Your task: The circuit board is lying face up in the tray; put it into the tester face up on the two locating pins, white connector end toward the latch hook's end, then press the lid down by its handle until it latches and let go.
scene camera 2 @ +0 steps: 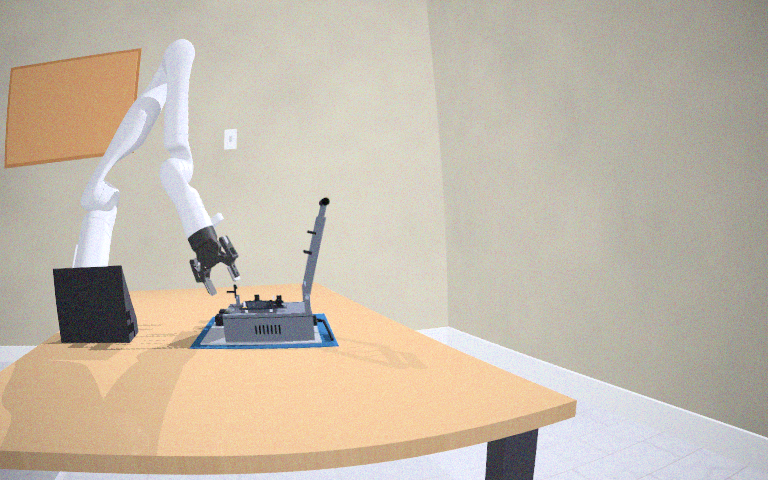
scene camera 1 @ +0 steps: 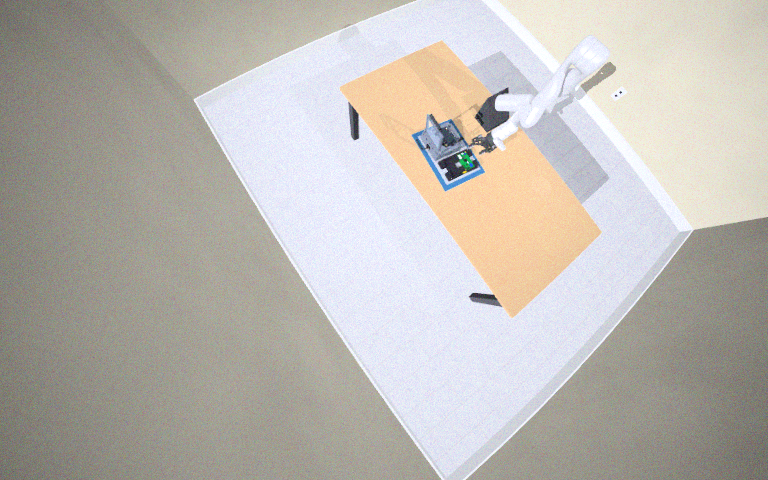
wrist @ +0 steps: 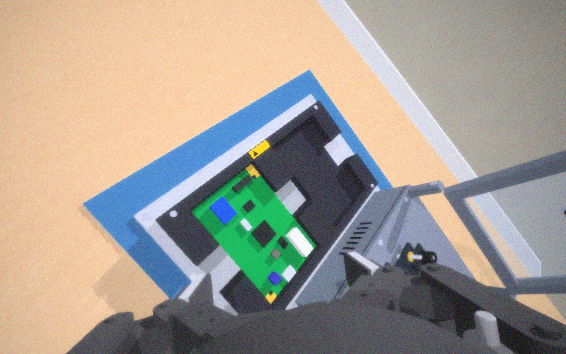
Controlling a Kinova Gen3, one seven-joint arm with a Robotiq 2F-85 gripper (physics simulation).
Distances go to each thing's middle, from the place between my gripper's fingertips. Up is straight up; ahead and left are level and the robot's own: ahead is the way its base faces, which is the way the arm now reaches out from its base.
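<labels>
With the green circuit board (wrist: 246, 218) in sight, I find my gripper 10 mm to the right of it, 30 mm short of it and 70 mm above it. Counted from my hand, the plate with black pins (wrist: 410, 259) is 170 mm to the right, 50 mm ahead and 20 mm below. The lid (scene camera 2: 317, 232), again from my hand, is 210 mm to the right and 170 mm ahead, and it is 100 mm above.
</labels>
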